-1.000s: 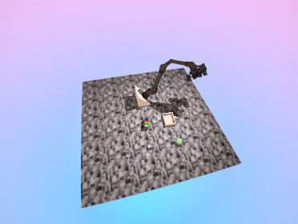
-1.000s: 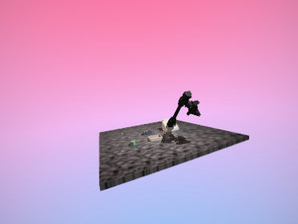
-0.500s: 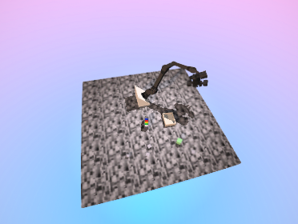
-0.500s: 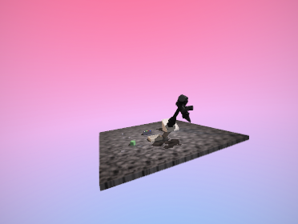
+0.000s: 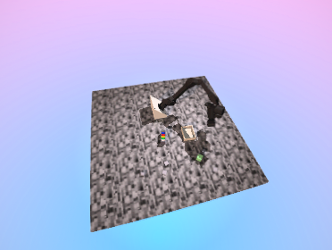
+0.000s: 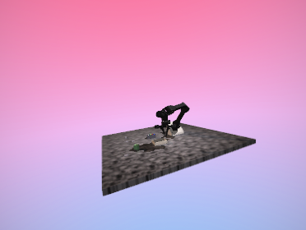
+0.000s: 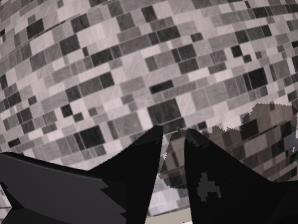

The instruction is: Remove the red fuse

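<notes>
My gripper tip is now 41 cm to the left of the red fuse, 9 cm above it and 1 cm short of it. Also, from my gripper tip: blue fuse: 41 cm to the right, 9 cm below, 1 cm behind; yellow fuse: 41 cm to the right, 9 cm below, 3 cm ahead; tan tray: 19 cm to the right, 11 cm below.
</notes>
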